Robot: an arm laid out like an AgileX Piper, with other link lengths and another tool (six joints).
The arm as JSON. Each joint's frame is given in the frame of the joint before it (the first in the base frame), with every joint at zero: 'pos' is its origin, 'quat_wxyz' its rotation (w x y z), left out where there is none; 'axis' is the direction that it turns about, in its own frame. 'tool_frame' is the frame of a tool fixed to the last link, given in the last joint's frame.
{
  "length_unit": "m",
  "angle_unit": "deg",
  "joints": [
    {
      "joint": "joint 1",
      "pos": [
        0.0,
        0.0,
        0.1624
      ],
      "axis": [
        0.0,
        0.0,
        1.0
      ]
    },
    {
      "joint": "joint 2",
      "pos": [
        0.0,
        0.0,
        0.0
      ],
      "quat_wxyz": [
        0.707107,
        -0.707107,
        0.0,
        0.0
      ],
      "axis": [
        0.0,
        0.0,
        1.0
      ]
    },
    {
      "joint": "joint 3",
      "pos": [
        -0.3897,
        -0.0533,
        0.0
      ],
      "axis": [
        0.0,
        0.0,
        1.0
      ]
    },
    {
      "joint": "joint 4",
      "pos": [
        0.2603,
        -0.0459,
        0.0
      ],
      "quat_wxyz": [
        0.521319,
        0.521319,
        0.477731,
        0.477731
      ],
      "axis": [
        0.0,
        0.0,
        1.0
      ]
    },
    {
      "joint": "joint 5",
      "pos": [
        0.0,
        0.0,
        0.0
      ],
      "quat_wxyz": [
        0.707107,
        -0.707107,
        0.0,
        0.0
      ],
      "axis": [
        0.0,
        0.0,
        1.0
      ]
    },
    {
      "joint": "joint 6",
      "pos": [
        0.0,
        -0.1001,
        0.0
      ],
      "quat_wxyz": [
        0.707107,
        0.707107,
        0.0,
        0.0
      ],
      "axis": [
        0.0,
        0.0,
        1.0
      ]
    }
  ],
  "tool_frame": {
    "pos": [
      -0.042,
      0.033,
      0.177
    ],
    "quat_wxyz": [
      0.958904,
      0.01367,
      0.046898,
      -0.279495
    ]
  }
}
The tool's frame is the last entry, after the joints.
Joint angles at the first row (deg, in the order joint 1, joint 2, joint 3, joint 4, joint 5, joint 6):
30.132 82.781 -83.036 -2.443 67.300 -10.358
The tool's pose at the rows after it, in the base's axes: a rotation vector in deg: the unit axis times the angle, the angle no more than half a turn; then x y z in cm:
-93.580, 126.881, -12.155, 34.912, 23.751, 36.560
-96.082, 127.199, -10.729, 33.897, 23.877, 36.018
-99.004, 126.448, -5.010, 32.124, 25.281, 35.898
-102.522, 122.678, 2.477, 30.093, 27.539, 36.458
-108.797, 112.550, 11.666, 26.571, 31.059, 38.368
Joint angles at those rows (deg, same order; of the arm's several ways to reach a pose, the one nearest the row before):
30.133 82.781 -82.104 -2.385 67.498 -10.798
30.132 82.781 -81.901 -1.116 69.086 -12.243
30.133 82.781 -81.834 3.406 70.563 -14.682
30.133 82.666 -81.646 9.778 70.933 -19.026
31.354 82.120 -81.850 18.509 71.241 -27.033

